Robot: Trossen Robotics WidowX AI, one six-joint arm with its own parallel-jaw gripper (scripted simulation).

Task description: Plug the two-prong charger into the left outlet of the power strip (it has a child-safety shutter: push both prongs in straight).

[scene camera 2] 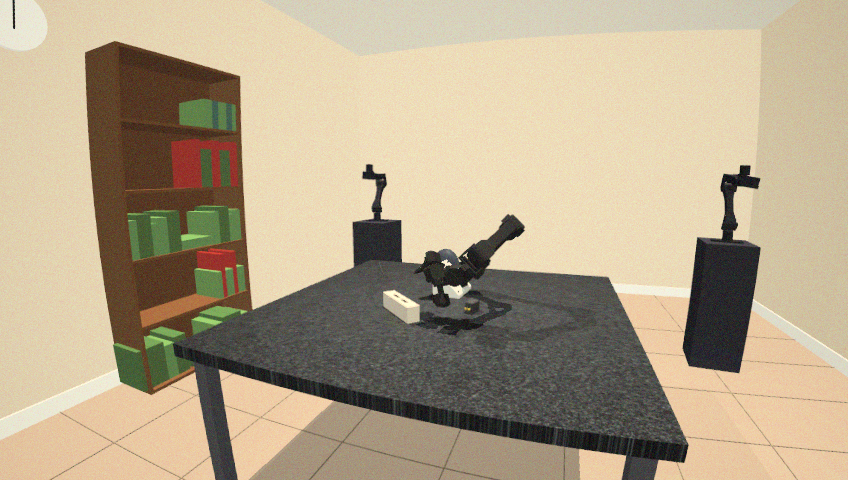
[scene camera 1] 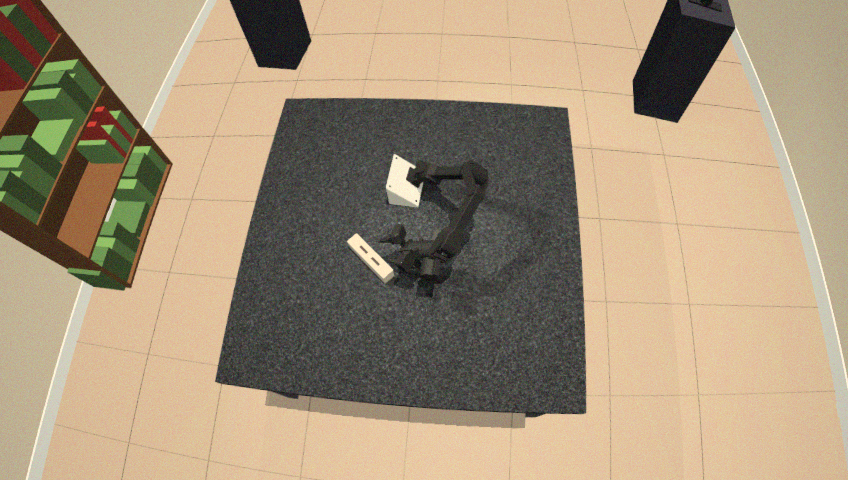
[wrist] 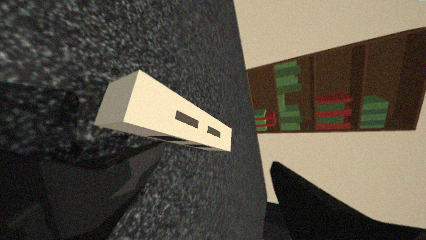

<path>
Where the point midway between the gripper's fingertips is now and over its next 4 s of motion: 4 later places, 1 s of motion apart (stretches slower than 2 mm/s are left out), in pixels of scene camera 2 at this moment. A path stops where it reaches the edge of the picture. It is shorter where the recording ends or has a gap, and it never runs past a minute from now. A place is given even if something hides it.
My gripper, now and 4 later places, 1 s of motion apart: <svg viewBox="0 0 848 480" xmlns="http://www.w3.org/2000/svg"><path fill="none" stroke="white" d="M416 285L451 293L472 296L472 308L472 297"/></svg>
</path>
